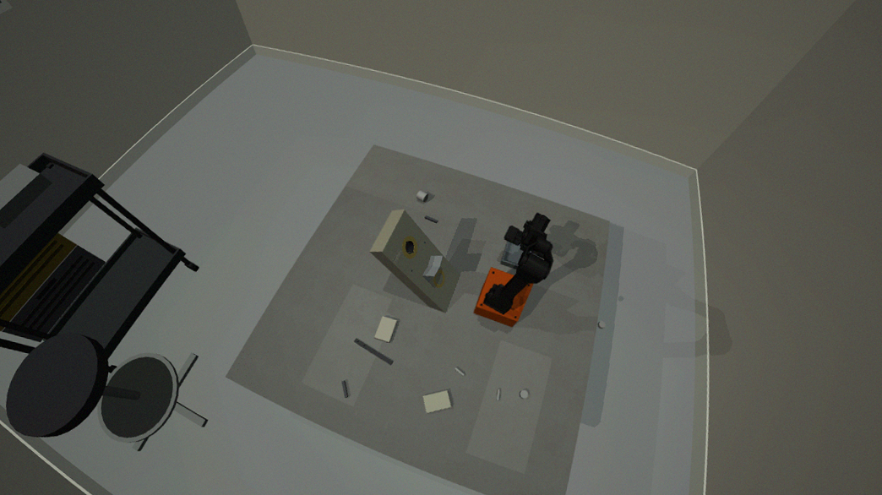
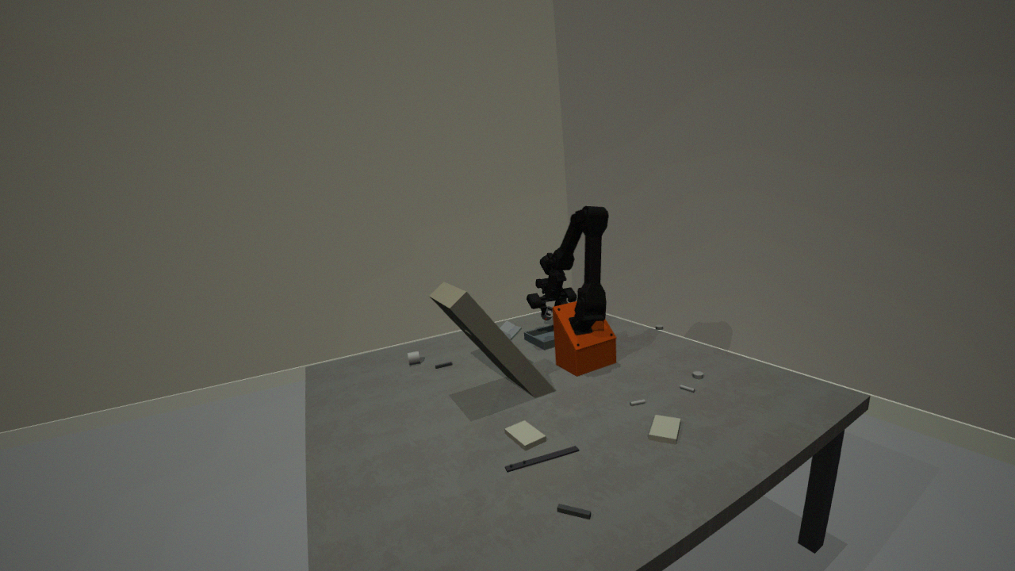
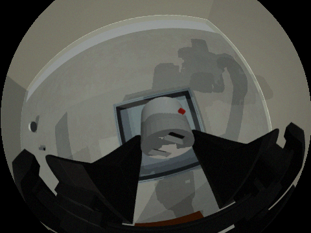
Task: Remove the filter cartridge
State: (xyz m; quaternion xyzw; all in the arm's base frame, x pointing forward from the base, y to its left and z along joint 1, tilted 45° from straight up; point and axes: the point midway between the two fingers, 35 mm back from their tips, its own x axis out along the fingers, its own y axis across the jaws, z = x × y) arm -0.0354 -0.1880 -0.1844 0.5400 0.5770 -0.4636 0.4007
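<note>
Right now my gripper tip is 10 mm to the left of the grey tray and 100 mm above it. The rest, counted from my gripper tip: round filter cartridge: right at my gripper tip; beige service panel: 350 mm ahead, 300 mm to the left, 70 mm above.
</note>
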